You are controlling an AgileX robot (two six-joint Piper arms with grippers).
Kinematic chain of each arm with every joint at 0, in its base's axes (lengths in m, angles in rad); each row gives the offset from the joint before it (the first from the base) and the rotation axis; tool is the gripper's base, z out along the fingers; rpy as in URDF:
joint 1: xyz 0 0 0.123 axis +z
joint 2: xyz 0 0 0 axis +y
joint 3: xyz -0.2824 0 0.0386 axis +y
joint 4: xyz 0.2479 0 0.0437 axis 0.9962 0 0.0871
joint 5: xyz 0 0 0 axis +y
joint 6: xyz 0.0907 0 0.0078 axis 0.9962 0 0.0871
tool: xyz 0 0 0 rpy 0 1.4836 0
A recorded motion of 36 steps. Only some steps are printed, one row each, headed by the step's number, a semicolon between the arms.
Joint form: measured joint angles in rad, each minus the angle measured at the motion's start. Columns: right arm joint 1, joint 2, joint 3, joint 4, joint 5, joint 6; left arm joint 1, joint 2, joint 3, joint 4, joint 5, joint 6.
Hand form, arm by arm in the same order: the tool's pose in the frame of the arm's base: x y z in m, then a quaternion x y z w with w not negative. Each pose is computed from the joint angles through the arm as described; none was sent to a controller.
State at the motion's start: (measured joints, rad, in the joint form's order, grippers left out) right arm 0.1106 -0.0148 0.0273 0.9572 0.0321 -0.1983; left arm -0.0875 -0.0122 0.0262 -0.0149 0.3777 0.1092
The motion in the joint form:
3: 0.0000 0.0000 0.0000 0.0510 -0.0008 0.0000; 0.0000 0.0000 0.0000 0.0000 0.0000 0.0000
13: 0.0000 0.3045 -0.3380 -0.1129 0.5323 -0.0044; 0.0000 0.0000 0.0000 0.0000 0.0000 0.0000
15: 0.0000 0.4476 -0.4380 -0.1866 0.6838 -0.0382; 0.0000 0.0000 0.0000 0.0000 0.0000 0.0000
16: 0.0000 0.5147 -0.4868 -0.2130 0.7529 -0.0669; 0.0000 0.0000 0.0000 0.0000 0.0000 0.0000
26: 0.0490 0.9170 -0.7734 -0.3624 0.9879 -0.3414; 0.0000 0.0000 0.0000 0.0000 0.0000 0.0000
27: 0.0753 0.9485 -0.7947 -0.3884 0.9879 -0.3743; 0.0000 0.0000 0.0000 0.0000 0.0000 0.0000
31: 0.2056 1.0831 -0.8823 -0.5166 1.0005 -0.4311; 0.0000 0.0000 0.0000 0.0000 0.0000 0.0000
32: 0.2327 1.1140 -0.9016 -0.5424 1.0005 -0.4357; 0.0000 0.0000 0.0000 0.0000 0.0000 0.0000
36: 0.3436 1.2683 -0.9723 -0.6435 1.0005 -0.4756; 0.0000 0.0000 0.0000 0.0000 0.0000 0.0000
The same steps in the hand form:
3: 0.0557 0.0087 0.2032 0.22597 0.64805 0.33109 0.64757; 0.0522 -0.0051 0.1710 0.07522 0.80264 0.00011 0.59170
13: 0.0628 0.0437 0.2656 0.05492 0.79245 0.34649 0.49894; 0.0522 -0.0051 0.1710 0.07522 0.80264 0.00011 0.59170
15: 0.0748 0.0502 0.2763 -0.00097 0.84285 0.32034 0.43241; 0.0522 -0.0051 0.1710 0.07522 0.80264 0.00011 0.59170
16: 0.0812 0.0529 0.2816 -0.03016 0.86153 0.30893 0.40176; 0.0522 -0.0051 0.1710 0.07522 0.80264 0.00011 0.59170
26: 0.1411 0.0668 0.3057 -0.23413 0.90291 0.23095 0.27676; 0.0522 -0.0051 0.1710 0.07522 0.80264 0.00011 0.59170
27: 0.1465 0.0701 0.3061 -0.26478 0.89912 0.21871 0.27136; 0.0522 -0.0051 0.1710 0.07522 0.80264 0.00011 0.59170
31: 0.1670 0.0897 0.3033 -0.37154 0.88285 0.17291 0.22942; 0.0522 -0.0051 0.1710 0.07522 0.80264 0.00011 0.59170
32: 0.1719 0.0949 0.3021 -0.38991 0.87883 0.16402 0.22073; 0.0522 -0.0051 0.1710 0.07522 0.80264 0.00011 0.59170
36: 0.1935 0.1213 0.2869 -0.47250 0.85522 0.12712 0.17081; 0.0522 -0.0051 0.1710 0.07522 0.80264 0.00011 0.59170

